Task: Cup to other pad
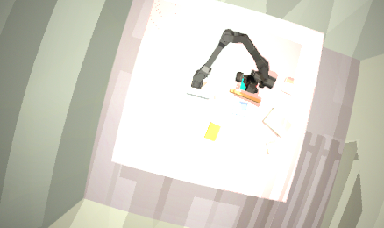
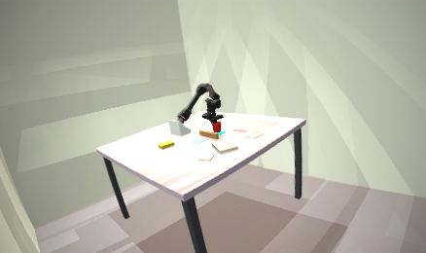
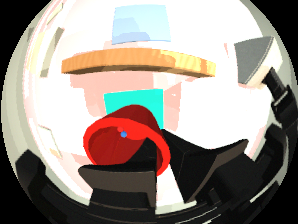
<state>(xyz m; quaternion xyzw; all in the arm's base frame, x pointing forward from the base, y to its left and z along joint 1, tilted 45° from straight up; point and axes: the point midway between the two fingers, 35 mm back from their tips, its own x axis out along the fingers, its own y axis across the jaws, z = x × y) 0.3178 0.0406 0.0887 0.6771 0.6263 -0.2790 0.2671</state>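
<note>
The red cup is 3 cm ahead of my gripper tip. Also, from my gripper tip: wooden bar (2 cm ahead, 9 cm to the right, 4 cm below); then cyan pad (3 cm ahead, 6 cm below); then pale blue pad (18 cm to the right, 6 cm below).
</note>
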